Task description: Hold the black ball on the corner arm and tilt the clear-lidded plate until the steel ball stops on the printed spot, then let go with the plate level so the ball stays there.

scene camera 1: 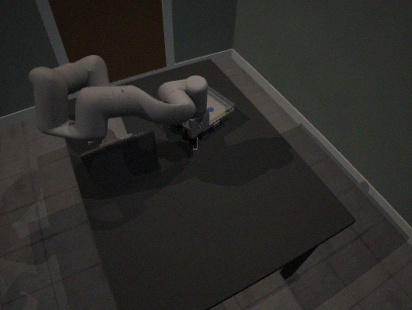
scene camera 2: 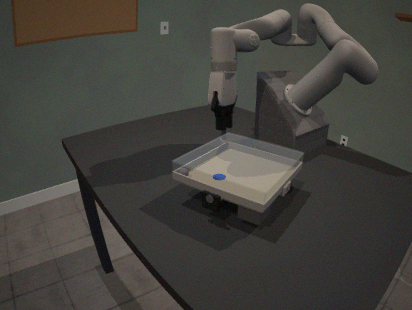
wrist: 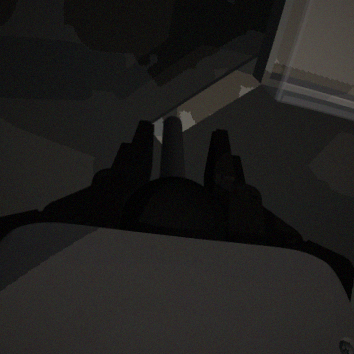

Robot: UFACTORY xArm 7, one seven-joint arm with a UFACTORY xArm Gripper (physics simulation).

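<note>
The clear-lidded plate point(scene camera 1: 223, 117) point(scene camera 2: 220, 192) point(wrist: 320, 104) stands raised above the table. The grey steel ball point(scene camera 2: 184, 171) is inside the plate's left corner in scene camera 2, apart from the blue printed spot point(scene camera 1: 210, 109) point(scene camera 2: 219, 177). My gripper point(scene camera 2: 223, 128) point(wrist: 180, 148) points down beside the plate's far corner in scene camera 2. It is shut on the black ball point(wrist: 172, 202), a dark dome between the fingers in the wrist view. The pale corner arm point(wrist: 215, 98) runs from the plate corner toward the fingers. The scene views do not show the black ball clearly.
The dark table point(scene camera 1: 215, 215) point(scene camera 2: 150, 200) carries the plate's support, with a dark block point(scene camera 2: 210, 199) under the near side. The robot's wedge-shaped base point(scene camera 2: 272, 112) stands behind the plate. A dark grey post point(wrist: 173, 145) shows between the fingers in the wrist view.
</note>
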